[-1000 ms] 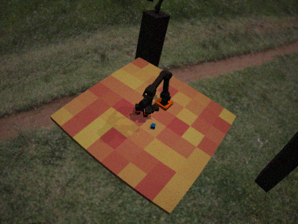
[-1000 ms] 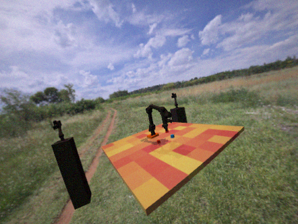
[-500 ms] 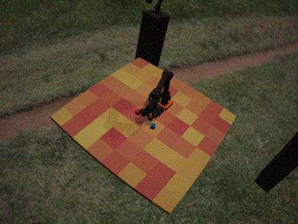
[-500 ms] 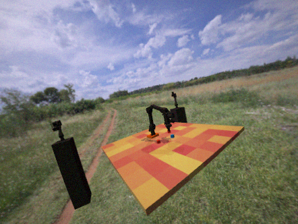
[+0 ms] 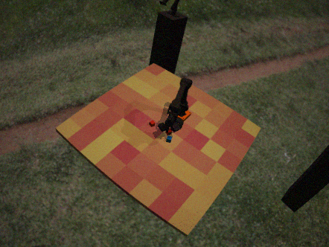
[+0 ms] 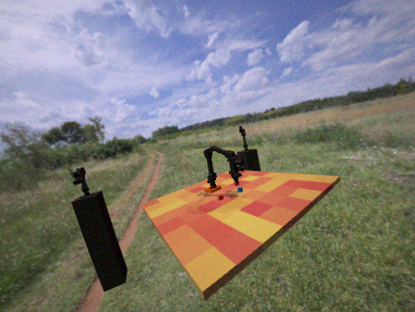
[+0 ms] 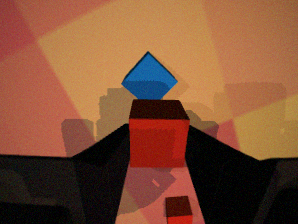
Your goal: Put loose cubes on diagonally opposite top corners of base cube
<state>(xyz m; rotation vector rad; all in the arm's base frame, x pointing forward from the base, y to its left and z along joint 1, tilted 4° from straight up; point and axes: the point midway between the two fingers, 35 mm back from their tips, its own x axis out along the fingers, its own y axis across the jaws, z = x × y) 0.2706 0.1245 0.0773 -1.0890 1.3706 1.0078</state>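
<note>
The blue cube is 20 mm to the left of my gripper tip and 70 mm below it.
</note>
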